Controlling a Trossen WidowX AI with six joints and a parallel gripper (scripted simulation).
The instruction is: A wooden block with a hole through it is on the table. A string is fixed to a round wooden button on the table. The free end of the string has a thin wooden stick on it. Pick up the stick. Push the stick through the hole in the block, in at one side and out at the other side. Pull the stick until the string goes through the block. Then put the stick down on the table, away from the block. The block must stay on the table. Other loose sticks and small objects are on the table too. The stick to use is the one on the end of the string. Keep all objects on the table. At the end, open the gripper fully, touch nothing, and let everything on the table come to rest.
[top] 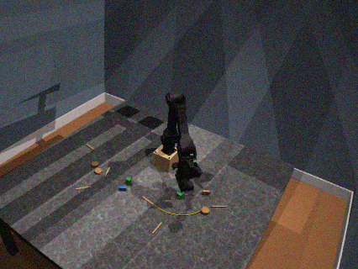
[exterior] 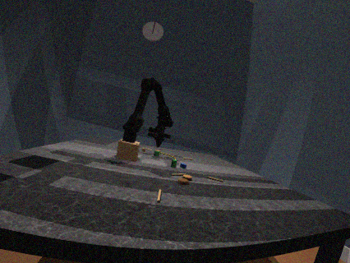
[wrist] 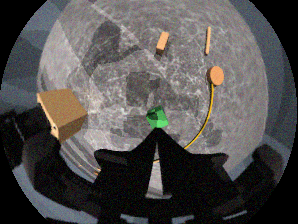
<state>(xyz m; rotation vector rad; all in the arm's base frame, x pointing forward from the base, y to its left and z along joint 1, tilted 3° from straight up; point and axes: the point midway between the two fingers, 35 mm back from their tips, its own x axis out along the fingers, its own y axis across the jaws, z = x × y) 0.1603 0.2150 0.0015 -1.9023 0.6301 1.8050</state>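
Now: gripper tip 4 cm above the green block. Round my gripper tip: round wooden button: 16 cm to the left, 5 cm below; small wooden piece: 11 cm behind, 9 cm to the left, 5 cm below; thin wooden stick: 13 cm ahead, 8 cm to the right, 6 cm below.
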